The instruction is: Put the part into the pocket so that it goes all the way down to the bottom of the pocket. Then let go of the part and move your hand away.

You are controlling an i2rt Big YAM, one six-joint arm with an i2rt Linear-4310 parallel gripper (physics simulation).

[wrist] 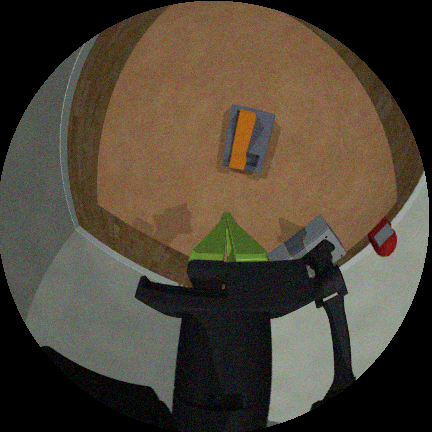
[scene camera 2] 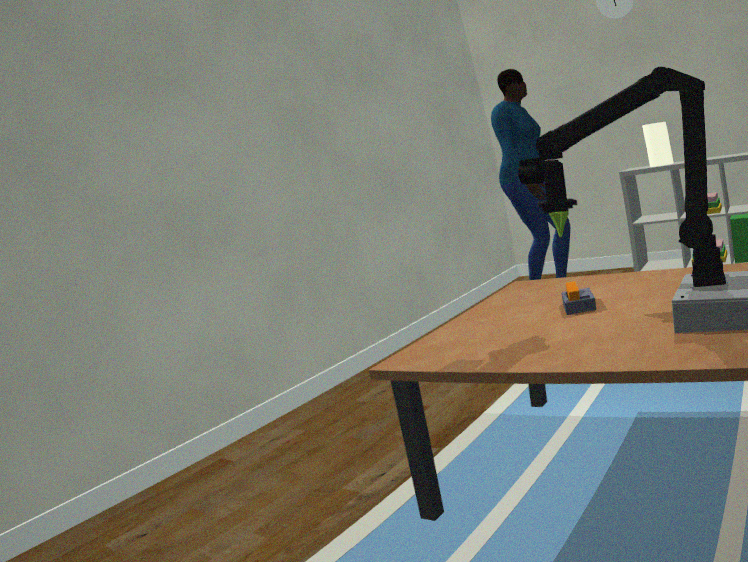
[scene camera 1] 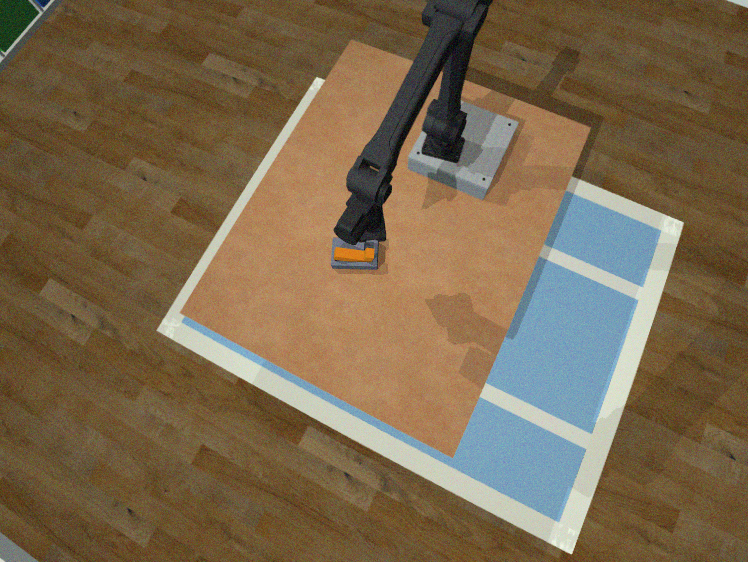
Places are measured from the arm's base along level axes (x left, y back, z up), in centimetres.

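Where they show: gripper, between the fingertips: (wrist: pixel 225 216) (scene camera 2: pixel 560 236) (scene camera 1: pixel 371 237); arm's base, origin of its link: (wrist: pixel 317 251) (scene camera 2: pixel 708 280) (scene camera 1: pixel 442 147).
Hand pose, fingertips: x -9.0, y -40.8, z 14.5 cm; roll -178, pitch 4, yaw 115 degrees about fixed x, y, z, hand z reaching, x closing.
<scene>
Things, the pixels of their centre, and the offset from my fingertips. Level surfaces: height alone.
- orange part, middle of its body: (wrist: pixel 241 138) (scene camera 2: pixel 572 291) (scene camera 1: pixel 353 254) dz -17.1, dx -6.4, dy -0.4 cm
- blue-grey block, middle of its body: (wrist: pixel 246 138) (scene camera 2: pixel 578 300) (scene camera 1: pixel 355 253) dz -20.3, dx -6.7, dy +0.9 cm
- brown table, height of its surface: dz -22.1 cm
The orange part (scene camera 1: pixel 353 254) (scene camera 2: pixel 572 290) (wrist: pixel 243 140) lies lengthwise over the pocket of the blue-grey block (scene camera 1: pixel 354 266) (scene camera 2: pixel 580 306) (wrist: pixel 265 135). In scene camera 2 it stands up above the block's rim. In the wrist view its near end overlaps the near rim, and dark pocket recess shows beside it at the near right and along its left. The pocket's bottom under it is hidden. My gripper (scene camera 2: pixel 560 234) (wrist: pixel 225 216) has green fingers, shut and empty, well above the block and apart from the part. The arm hides the fingertips in scene camera 1.
The block sits on the brown table (scene camera 1: pixel 338 338) (scene camera 2: pixel 471 344) (wrist: pixel 165 100). The arm's grey base plate (scene camera 1: pixel 498 142) (scene camera 2: pixel 701 314) (wrist: pixel 320 230) stands on the same table. A person (scene camera 2: pixel 513 138) and a shelf unit (scene camera 2: pixel 631 223) are behind the table. A red object (wrist: pixel 384 245) shows beyond the table edge.
</scene>
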